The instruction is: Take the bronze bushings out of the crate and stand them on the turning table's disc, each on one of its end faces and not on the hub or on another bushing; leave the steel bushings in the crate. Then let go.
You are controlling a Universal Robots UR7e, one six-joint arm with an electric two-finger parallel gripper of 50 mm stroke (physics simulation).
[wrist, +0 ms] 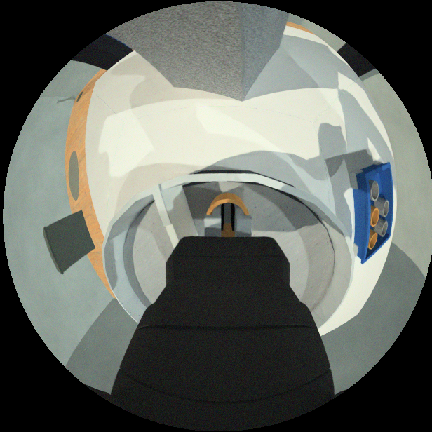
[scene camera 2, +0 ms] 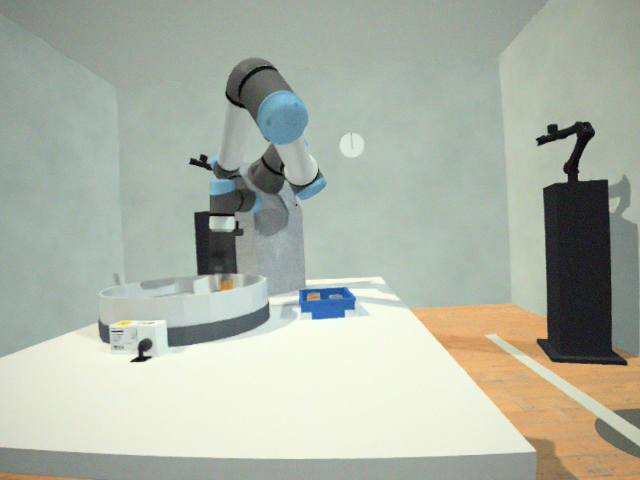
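Pixels of known places: arm's base, origin of the base link: (scene camera 2: 264,179).
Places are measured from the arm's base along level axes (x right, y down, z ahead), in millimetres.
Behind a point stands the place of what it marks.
My gripper (scene camera 2: 225,276) (wrist: 227,209) points down inside the rim of the turning table (scene camera 2: 227,305) @(x -204, y 379, z 559 mm) (wrist: 350,280). Its fingers are in the bore of an upright bronze bushing (scene camera 2: 226,284) @(x -25, y 371, z 317 mm) (wrist: 227,199) and hold it from within, spread against its wall. The rim hides its lower end in the scene view, so I cannot tell whether it touches the disc (wrist: 295,252). The blue crate (scene camera 2: 326,310) @(x -370, y 428, z 368 mm) (wrist: 358,215) holds two bronze bushings (wrist: 374,216) (wrist: 372,240) and several steel bushings (wrist: 374,190) (wrist: 383,207) (wrist: 381,228). My gripper's body hides the hub in the wrist view.
A light bar (wrist: 164,212) crosses the turning table beside the held bushing. The raised rim surrounds the disc. A white labelled box (scene camera 2: 138,336) @(x -100, y 412, z 710 mm) and a small black stand (scene camera 2: 142,352) @(x -127, y 436, z 727 mm) are in front of the turning table. A dark pedestal (scene camera 2: 577,268) stands off the table at the right.
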